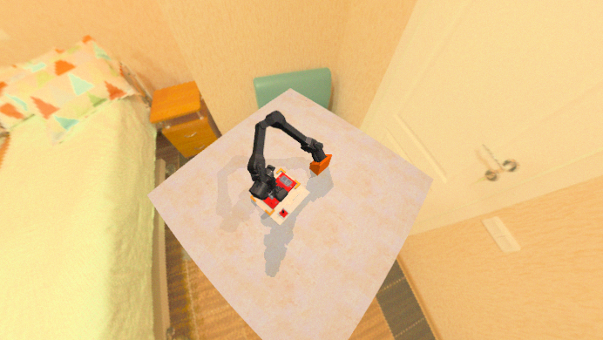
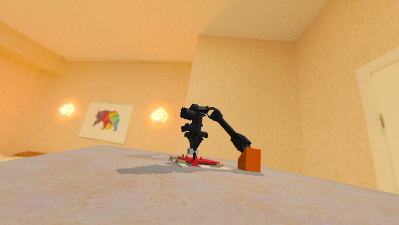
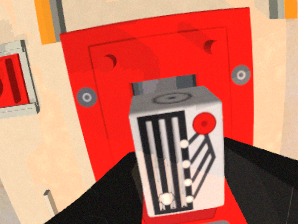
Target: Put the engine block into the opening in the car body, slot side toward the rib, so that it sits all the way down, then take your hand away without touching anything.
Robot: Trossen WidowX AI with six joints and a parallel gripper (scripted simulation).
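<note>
My gripper tip is 10 mm above the grey engine block.
</note>
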